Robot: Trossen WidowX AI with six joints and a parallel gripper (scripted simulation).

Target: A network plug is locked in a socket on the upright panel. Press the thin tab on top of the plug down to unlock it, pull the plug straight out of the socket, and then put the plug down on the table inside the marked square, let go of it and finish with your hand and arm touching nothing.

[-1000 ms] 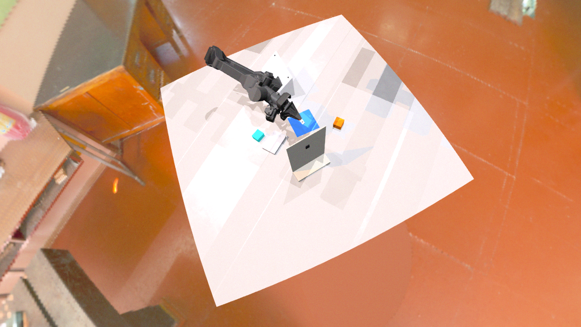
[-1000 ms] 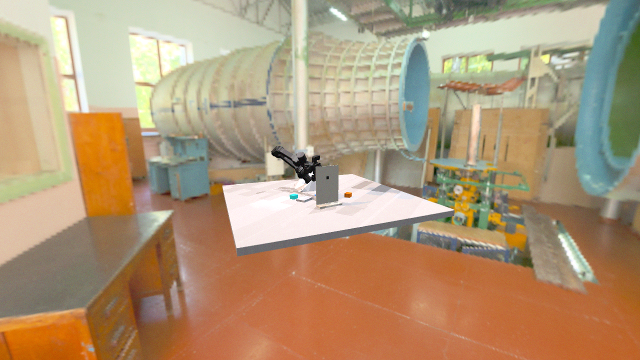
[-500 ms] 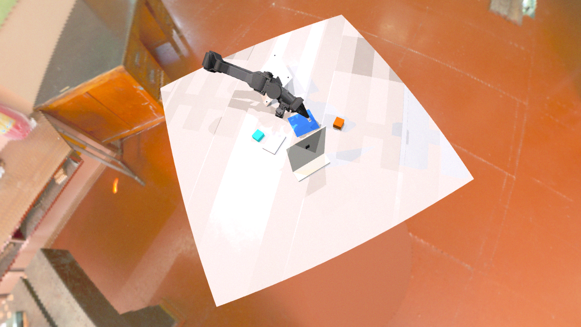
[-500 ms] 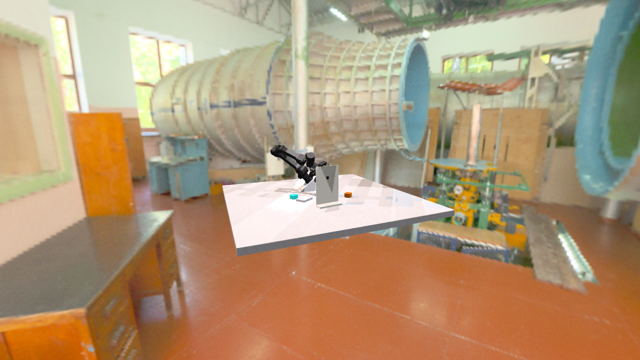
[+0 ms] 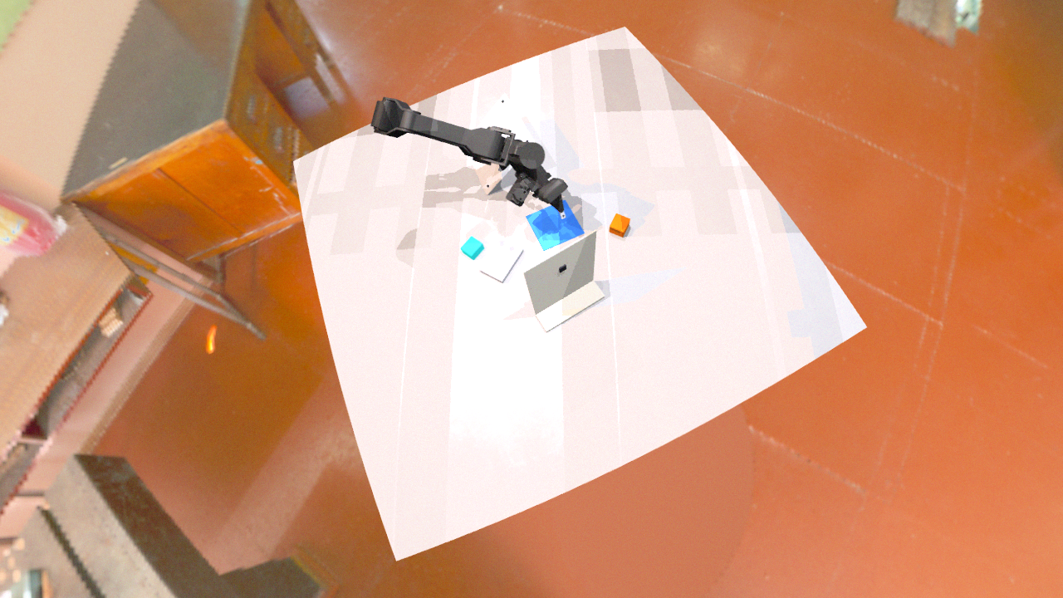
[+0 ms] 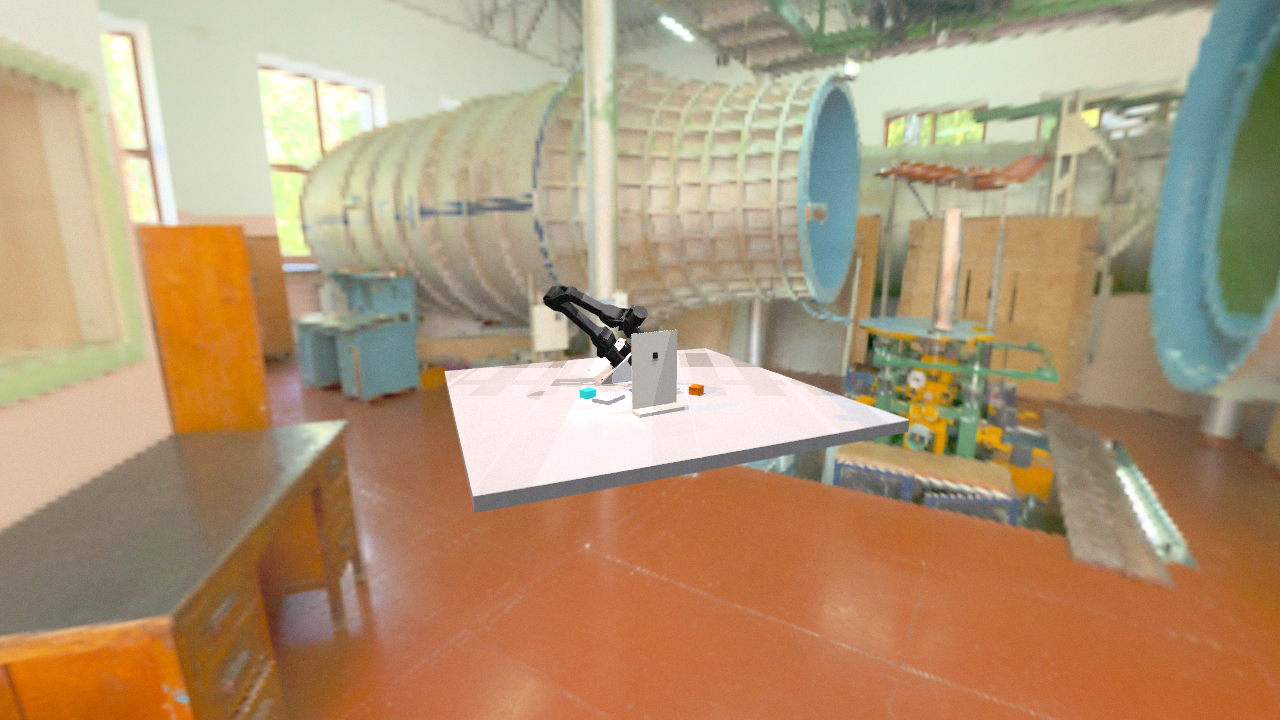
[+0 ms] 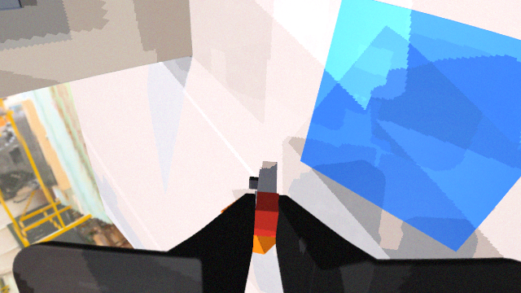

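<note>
Right now the blue marked square is 90 mm below my gripper tip, 30 mm behind it and 10 mm to the right of it. Also, from my gripper tip: small grey flat plate 180 mm to the right, 90 mm below, 20 mm ahead; orange cube 140 mm to the left, 80 mm below, 60 mm ahead; network plug right at my gripper tip.
</note>
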